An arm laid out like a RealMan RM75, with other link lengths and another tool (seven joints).
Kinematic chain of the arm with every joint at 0, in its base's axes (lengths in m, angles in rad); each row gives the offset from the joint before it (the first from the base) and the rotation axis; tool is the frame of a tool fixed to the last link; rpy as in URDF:
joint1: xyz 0 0 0.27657 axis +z
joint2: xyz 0 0 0 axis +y
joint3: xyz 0 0 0.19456 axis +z
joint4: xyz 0 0 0 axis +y
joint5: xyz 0 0 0.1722 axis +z
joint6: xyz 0 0 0 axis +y
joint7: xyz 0 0 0.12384 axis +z
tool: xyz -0.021 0.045 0.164 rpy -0.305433 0 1.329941
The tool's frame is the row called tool.
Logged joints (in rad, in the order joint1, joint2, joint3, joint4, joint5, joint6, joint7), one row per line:
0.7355 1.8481 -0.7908 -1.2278 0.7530 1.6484 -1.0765
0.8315 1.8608 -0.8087 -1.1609 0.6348 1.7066 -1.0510
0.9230 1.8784 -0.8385 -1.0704 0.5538 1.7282 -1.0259
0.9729 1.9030 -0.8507 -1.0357 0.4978 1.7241 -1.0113
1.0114 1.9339 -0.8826 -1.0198 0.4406 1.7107 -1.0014
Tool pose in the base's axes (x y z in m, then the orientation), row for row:
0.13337 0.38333 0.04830 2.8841 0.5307 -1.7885
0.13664 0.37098 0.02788 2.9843 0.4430 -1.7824
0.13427 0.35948 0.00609 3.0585 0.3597 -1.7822
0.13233 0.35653 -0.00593 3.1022 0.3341 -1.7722
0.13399 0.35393 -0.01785 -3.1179 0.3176 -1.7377
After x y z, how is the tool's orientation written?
As angles about the fixed x, y, z axes (roll, pitch, yaw), in radians.
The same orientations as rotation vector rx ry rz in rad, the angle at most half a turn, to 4 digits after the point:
-1.8222 2.1126 0.7559
-1.8230 2.1761 0.5757
-1.8294 2.2290 0.4228
-1.8331 2.2300 0.3519
-1.8500 2.1962 0.2710

